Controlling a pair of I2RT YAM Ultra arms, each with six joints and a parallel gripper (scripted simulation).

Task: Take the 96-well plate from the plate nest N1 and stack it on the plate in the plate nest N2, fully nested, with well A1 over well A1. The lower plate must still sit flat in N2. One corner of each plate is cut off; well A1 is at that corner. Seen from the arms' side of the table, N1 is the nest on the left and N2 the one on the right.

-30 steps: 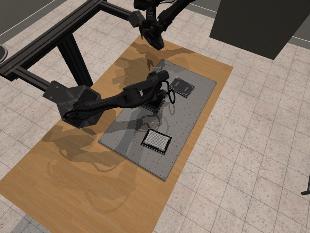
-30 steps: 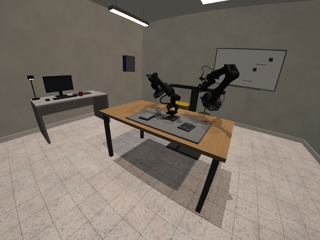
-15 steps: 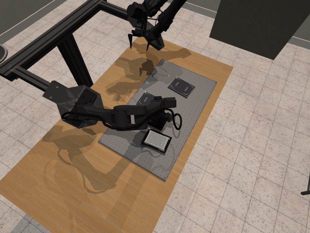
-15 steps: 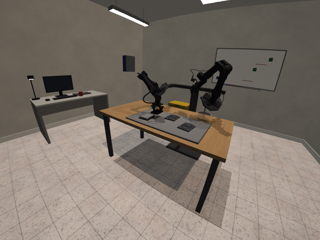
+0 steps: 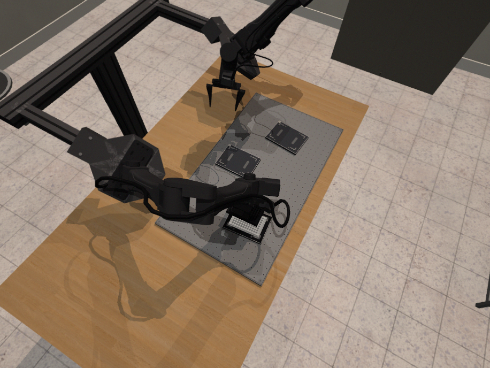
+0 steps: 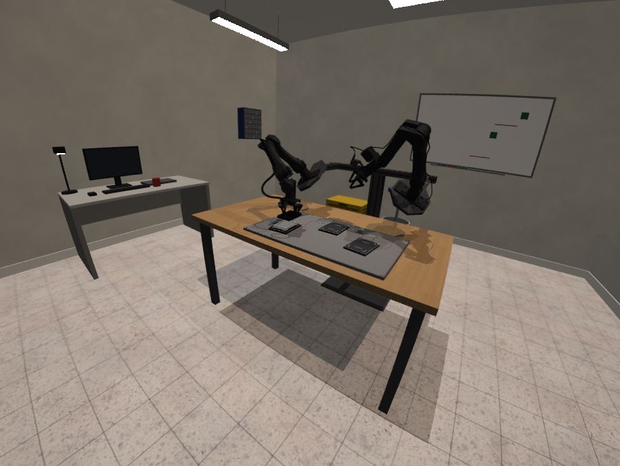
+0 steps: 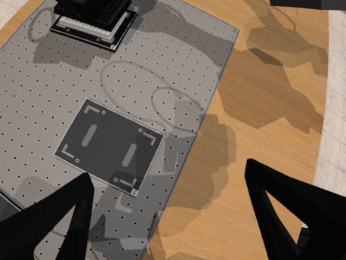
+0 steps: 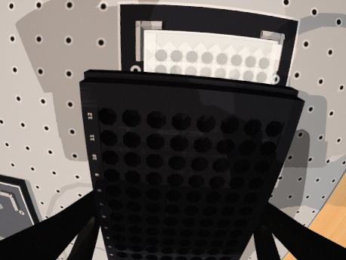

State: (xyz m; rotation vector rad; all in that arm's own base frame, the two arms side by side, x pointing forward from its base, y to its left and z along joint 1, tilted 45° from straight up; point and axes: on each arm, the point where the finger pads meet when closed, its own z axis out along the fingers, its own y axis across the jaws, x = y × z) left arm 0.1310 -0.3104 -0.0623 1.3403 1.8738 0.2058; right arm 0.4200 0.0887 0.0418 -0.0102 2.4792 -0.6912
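Right now my right hand is 6 cm above the white 96-well plate, 2 cm to the left of it and 2 cm short of it. Round my right hand: black 96-well plate right at my right hand.
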